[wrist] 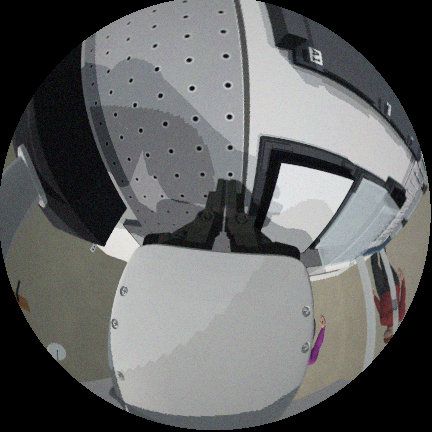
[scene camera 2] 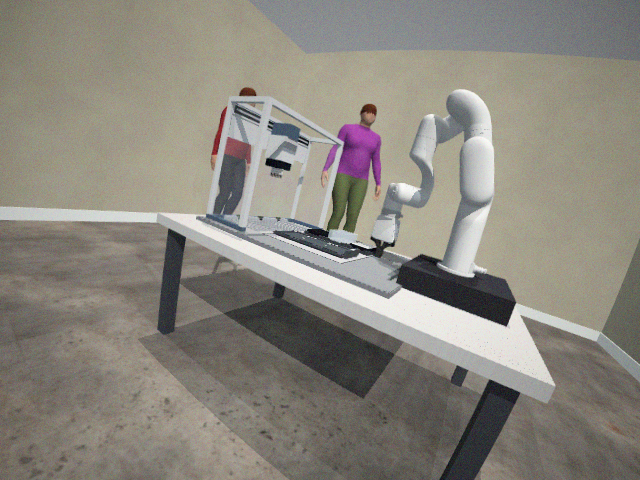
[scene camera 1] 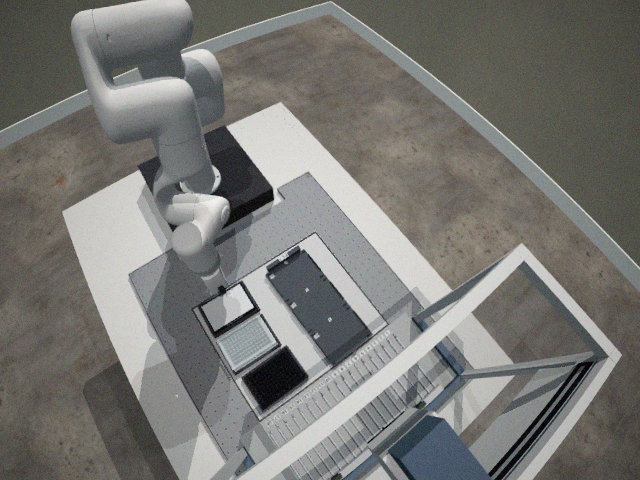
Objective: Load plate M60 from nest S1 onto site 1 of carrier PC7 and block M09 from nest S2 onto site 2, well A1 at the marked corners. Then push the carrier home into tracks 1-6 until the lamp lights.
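Frame: origin at the arm's base, x left, y back, z up, level; centimetres.
Seen in the pictures: gripper, fingertip midpoint: (wrist: 226,191) (scene camera 2: 377,256); arm's base, origin of the base link: (scene camera 2: 454,270) (scene camera 1: 200,181).
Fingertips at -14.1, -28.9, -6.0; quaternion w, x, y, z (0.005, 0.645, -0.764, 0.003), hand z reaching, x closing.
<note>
Pixels of each thing's middle, then the offset from my fingertips to it, as dx, dy, dz. "*": a spot on its surface instead. Level surfaces: height alone.
- black-framed nest, surface spot: (wrist: 268,185) * +1.7, -3.6, +1.9
- block, body centre: (wrist: 383,218) (scene camera 1: 274,377) (scene camera 2: 321,232) -4.5, -29.0, +1.9
- dark carrier, body centre: (scene camera 1: 317,302) (scene camera 2: 315,241) +16.5, -22.0, +1.5
- blue-grey head, surface spot: (scene camera 1: 439,449) * +5.4, -51.5, +46.0
- perforated grey plate, its level: dz +0.0
My gripper (scene camera 1: 222,289) (scene camera 2: 378,253) (wrist: 226,191) is shut and empty, pointing down beside the near edge of a black-framed nest (scene camera 1: 250,295) (wrist: 268,185) with a flat white surface inside. A pale, translucent plate (scene camera 1: 248,343) (scene camera 2: 342,236) (wrist: 350,217) sits in the middle of the row, and a black plate or block (scene camera 1: 275,378) beyond it. I cannot read which is M60 or M09. The dark carrier (scene camera 1: 330,310) (scene camera 2: 315,243) (wrist: 350,40) lies beside the row, in front of the tracks (scene camera 1: 356,359), with white corner marks; one reads A1 in the wrist view. I cannot make out the lamp.
A white enclosure frame (scene camera 1: 385,366) (scene camera 2: 256,165) stands over the tracks, with a blue-grey head (scene camera 1: 439,449) (scene camera 2: 285,131) inside. A perforated grey plate (scene camera 1: 336,206) (wrist: 175,40) lies between the arm's black base (scene camera 1: 242,175) (scene camera 2: 454,289) and the nests. Two people (scene camera 2: 356,149) (scene camera 2: 237,147) stand behind the table.
</note>
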